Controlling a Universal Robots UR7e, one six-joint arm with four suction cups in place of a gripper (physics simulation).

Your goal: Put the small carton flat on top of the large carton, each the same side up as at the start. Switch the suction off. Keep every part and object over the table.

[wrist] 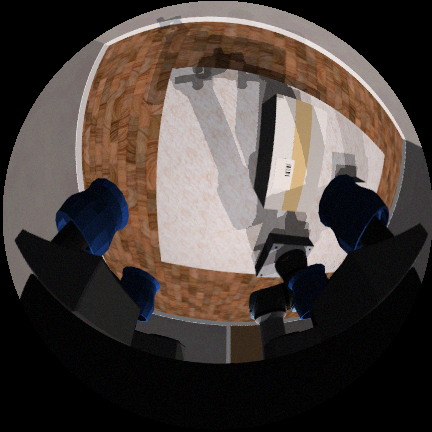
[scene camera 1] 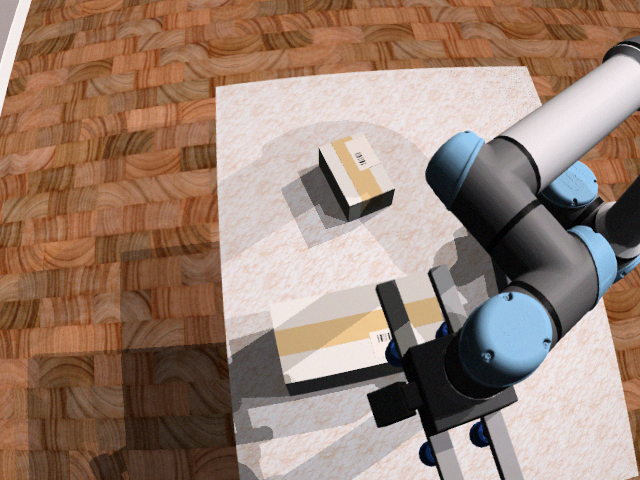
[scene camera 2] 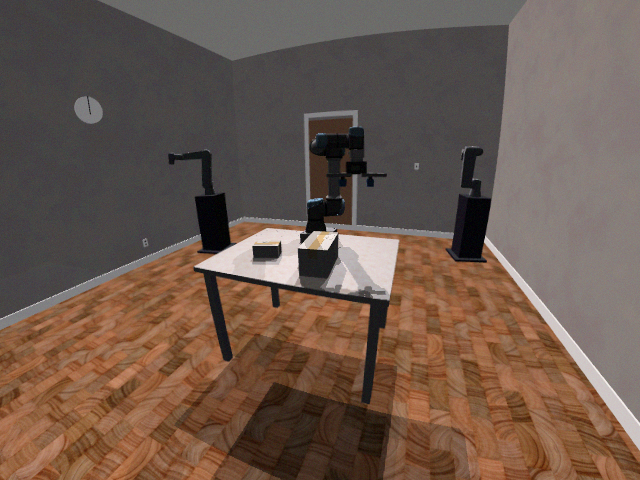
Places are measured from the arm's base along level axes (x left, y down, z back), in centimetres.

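Pixels of known places: hand, tool point: [wrist: 224, 255] [scene camera 2: 356, 185]; arm's base, link origin: [wrist: 290, 260] [scene camera 2: 315, 230].
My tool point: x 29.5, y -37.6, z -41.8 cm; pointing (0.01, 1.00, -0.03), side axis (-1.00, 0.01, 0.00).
Note:
For each thing: its middle in the pictures, then the offset to it from my tool point. Level surfaces: height alone.
- small carton, body centre: [scene camera 1: 355, 176] [scene camera 2: 267, 248] dx -54.5, dy +40.1, dz +8.3 cm
- table, surface height: dy +44.1 cm
- large carton, body centre: [scene camera 1: 357, 337] [wrist: 288, 152] [scene camera 2: 320, 252] dx -19.0, dy +36.4, dz -3.1 cm
The small carton [scene camera 1: 359, 178] [scene camera 2: 266, 251] lies flat on the table [scene camera 1: 258, 113] [scene camera 2: 372, 248] [wrist: 182, 205], tape and label up, apart from the large carton. In the wrist view most of it is hidden behind a blue cup. The large carton [scene camera 1: 323, 338] [scene camera 2: 316, 262] [wrist: 301, 145] lies flat, tape and label up. My gripper [scene camera 1: 436, 392] [scene camera 2: 356, 178] has four blue suction cups and bears no carton: open. It hangs high above the table, beside the large carton's barcode end, and covers part of that carton in scene camera 1.
My arm's base [wrist: 270, 257] stands on the table behind the large carton. Two other arms stand on dark pedestals [scene camera 2: 212, 222] [scene camera 2: 470, 224] on the floor, left and right of the table. A door [scene camera 2: 330, 124] is in the back wall.

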